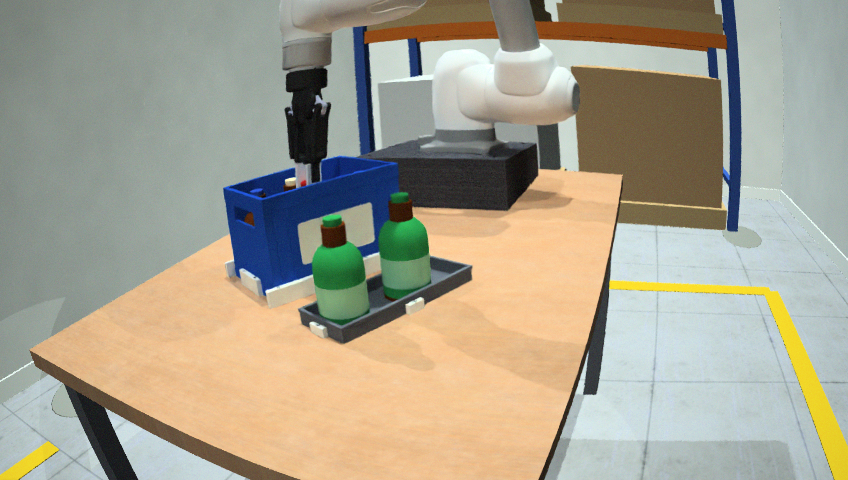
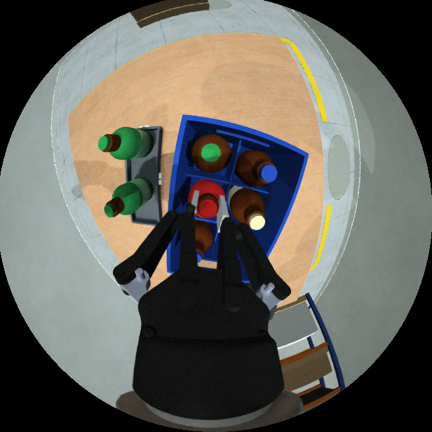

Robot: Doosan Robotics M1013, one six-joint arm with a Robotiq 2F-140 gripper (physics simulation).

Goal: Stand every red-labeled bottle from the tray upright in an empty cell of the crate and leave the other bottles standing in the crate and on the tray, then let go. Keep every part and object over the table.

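Places are measured from the arm's base along level axes (x back, y right, z up), in centimetres.
Pixels of known places: arm's base, link origin: (image 1: 466,148).
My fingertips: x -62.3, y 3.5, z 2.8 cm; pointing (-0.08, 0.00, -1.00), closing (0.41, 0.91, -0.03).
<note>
For each thing: its middle in the pictures, then the offset to it from my fingertips. "pt": a spot on its surface instead. Level surfaces: height alone.
- red bottle, body centre: (image 1: 317,222) dx +0.9, dy -0.6, dz -4.2 cm
- blue crate, body centre: (image 1: 331,229) dx +0.2, dy -4.0, dz -4.9 cm
- dark tray, surface spot: (image 1: 380,319) pt dx -13.8, dy -20.5, dz -12.5 cm
- wooden table, surface height: dz -13.6 cm
My gripper (image 1: 307,172) (image 2: 207,200) is shut on the neck of the red bottle (image 1: 303,183) (image 2: 207,186). The bottle is upright inside the blue crate (image 1: 279,237) (image 2: 287,185), in the middle cell of the row nearer the tray; whether its base touches the floor is hidden. Around it in the crate are brown bottles: one with a green cap (image 2: 211,152), one with a blue cap (image 2: 255,167), one with a cream cap (image 1: 290,183) (image 2: 245,205), and one partly hidden under the gripper (image 2: 202,236). Two green bottles (image 1: 340,279) (image 1: 404,249) (image 2: 126,143) (image 2: 131,197) stand on the dark tray (image 1: 380,319) (image 2: 142,171).
The tray lies beside the crate's long side on the wooden table (image 1: 357,404) (image 2: 240,75). White blocks (image 1: 289,291) sit along the crate's base. The robot's black base block (image 1: 452,181) stands behind the crate, and a blue and orange rack (image 1: 731,148) is beyond the table.
</note>
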